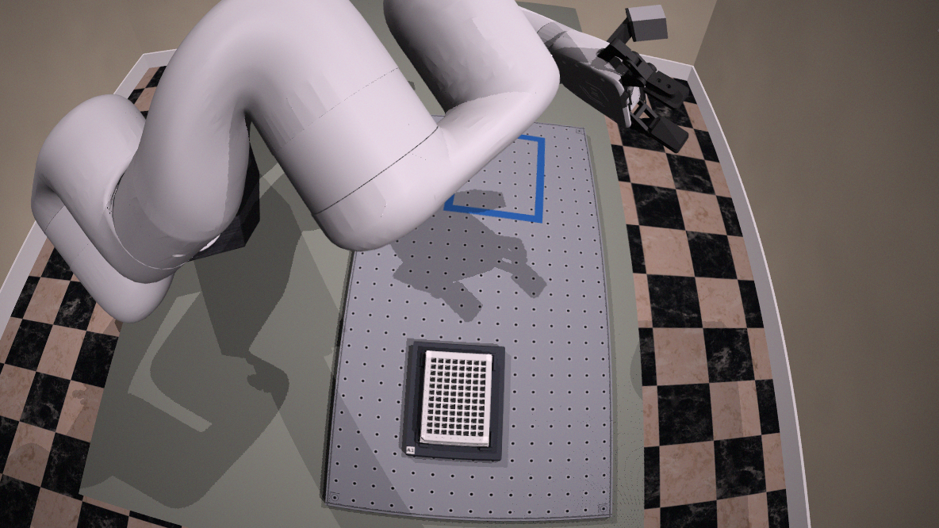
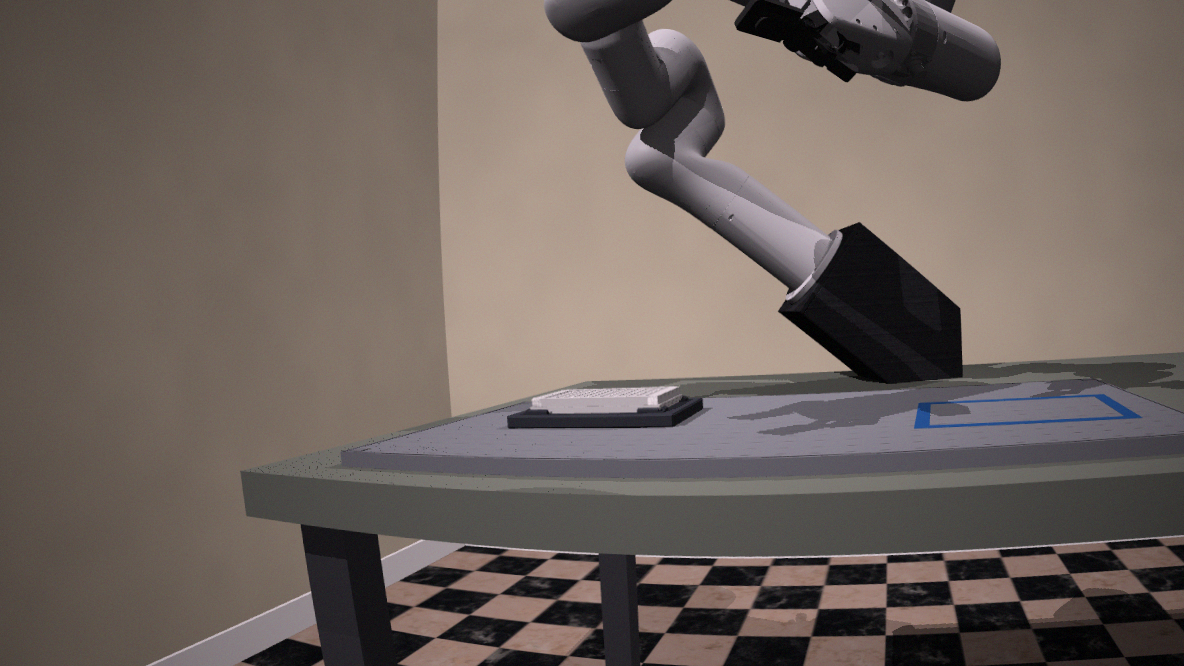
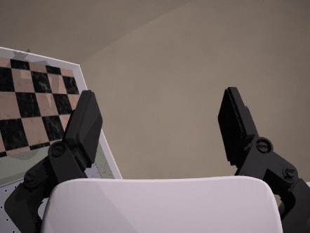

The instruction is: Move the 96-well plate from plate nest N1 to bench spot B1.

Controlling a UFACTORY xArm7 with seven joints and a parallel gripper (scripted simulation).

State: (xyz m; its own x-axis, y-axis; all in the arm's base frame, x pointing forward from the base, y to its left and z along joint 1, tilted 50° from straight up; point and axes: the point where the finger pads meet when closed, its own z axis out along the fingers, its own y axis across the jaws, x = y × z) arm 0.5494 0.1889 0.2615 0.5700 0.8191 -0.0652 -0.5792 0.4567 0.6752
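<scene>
Now: the white 96-well plate 240 mm behind my hand, 160 mm to the right of it and 320 mm below it. Round my hand: dark plate nest 240 mm behind, 160 mm to the right, 340 mm below.
</scene>
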